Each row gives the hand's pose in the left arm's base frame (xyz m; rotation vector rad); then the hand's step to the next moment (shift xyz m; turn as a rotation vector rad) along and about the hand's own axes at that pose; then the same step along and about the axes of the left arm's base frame.
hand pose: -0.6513 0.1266 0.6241 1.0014 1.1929 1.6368
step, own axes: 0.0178 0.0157 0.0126 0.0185 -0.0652 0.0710
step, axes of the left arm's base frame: 0.0034 0.0175 0.0201 0.0719 0.0493 -0.0451
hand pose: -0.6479 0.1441 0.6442 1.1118 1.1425 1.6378
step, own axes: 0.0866 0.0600 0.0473 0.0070 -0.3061 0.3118
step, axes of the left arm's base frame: 0.0140 0.0779 0.0841 0.3382 0.1510 -0.2319
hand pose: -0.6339 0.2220 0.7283 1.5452 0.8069 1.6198
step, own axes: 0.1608 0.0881 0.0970 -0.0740 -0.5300 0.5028
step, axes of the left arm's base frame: 0.0892 0.0854 0.1667 0.5484 0.1902 -0.4497
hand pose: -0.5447 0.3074 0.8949 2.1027 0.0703 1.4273
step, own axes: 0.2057 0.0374 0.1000 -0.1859 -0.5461 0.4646
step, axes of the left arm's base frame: 0.1631 -0.0009 0.1647 0.4726 0.1800 -0.5412
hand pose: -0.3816 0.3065 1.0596 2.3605 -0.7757 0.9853
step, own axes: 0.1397 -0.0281 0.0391 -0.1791 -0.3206 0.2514
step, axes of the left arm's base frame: 0.1188 -0.0474 0.0740 0.2262 0.1408 -0.3564
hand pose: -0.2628 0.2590 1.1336 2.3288 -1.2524 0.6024
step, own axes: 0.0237 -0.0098 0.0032 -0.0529 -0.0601 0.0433
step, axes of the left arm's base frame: 0.0207 -0.0126 0.0090 0.0321 0.0414 -0.0745
